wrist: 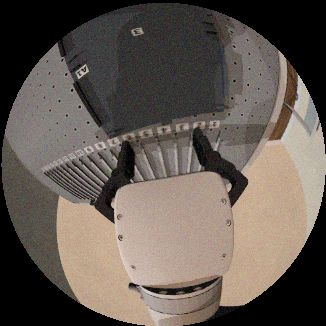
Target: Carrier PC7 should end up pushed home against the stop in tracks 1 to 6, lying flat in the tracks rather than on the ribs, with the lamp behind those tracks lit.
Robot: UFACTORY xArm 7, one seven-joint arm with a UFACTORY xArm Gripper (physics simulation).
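Places are measured from the arm's base along level axes (x back, y left, z down), in millimetres.
Pixels of known places: gripper, fingertip midpoint: (161,140).
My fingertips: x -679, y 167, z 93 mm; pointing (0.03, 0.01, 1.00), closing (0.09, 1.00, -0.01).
Observation:
For each thing: its middle in the pictures, then the offset to it from my fingertips. "spot": a spot on its surface instead. Level surfaces: height alone.
- large dark block, surface spot: (170,75) spot: dy +12, dx +85, dz -10 mm
- tag reading A1, surface spot: (82,71) spot: dy -62, dx +113, dz -10 mm
- grey perforated board, its level: dz +1 mm
My gripper (161,140) is open, with nothing between its two black fingers. Its fingertips are over the ribbed tracks (160,161), near the row of number labels (164,129). The tracks fan out under the fingers, and the palm hides their near part. A large dark block (170,75) stands beyond the labels, with a tag reading 3 on it. A carrier marked PC7 does not show in this view, and neither does a lit lamp.
A tag reading A1 (82,71) is at the dark block's left edge. A grey perforated board (47,107) surrounds the block and tracks, with a pale rim at right. Brown wood (281,122) lies beyond that rim. A tan surface (270,200) lies nearer the arm.

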